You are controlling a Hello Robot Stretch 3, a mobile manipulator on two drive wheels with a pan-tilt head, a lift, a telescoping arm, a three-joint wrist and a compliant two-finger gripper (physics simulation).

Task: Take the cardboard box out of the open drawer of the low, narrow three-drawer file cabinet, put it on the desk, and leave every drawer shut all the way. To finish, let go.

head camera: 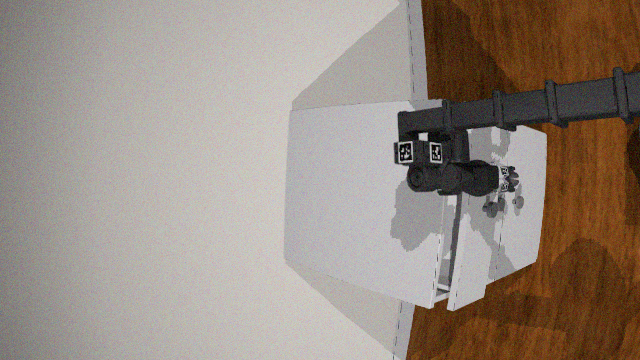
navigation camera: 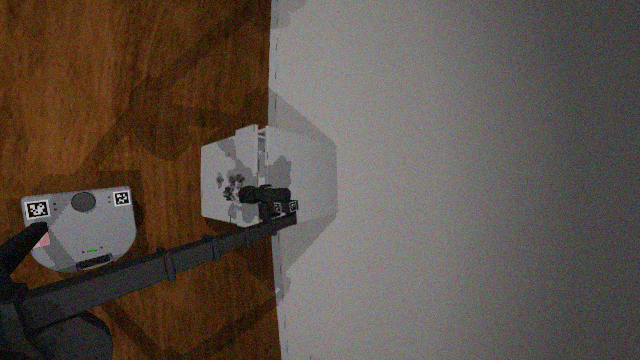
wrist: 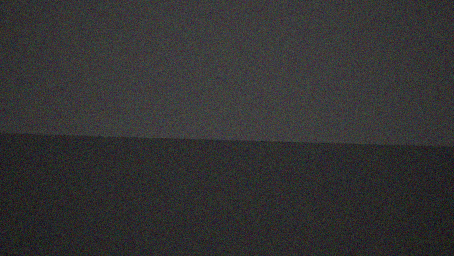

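The white file cabinet (head camera: 345, 190) (navigation camera: 312, 175) stands against the wall. Its top drawer (head camera: 470, 260) (navigation camera: 246, 142) is partly open, with a narrow gap behind its front. Pale surfaces show in the gap, but I cannot make out the cardboard box. The lower drawer fronts look flush. My gripper (head camera: 512, 178) (navigation camera: 229, 194) appears shut and empty, above the drawer fronts near the knobs. My wrist hangs over the cabinet's front part and hides part of the gap. The wrist view shows a dark plain surface with one edge; the fingers do not show there. The desk does not show.
My extended arm (head camera: 530, 107) (navigation camera: 190, 250) reaches across the wooden floor (head camera: 590, 200) (navigation camera: 165, 125) to the cabinet. The pale wall (head camera: 150, 175) (navigation camera: 450, 175) is behind the cabinet. My wheeled base (navigation camera: 100, 225) shows at the left of the navigation view.
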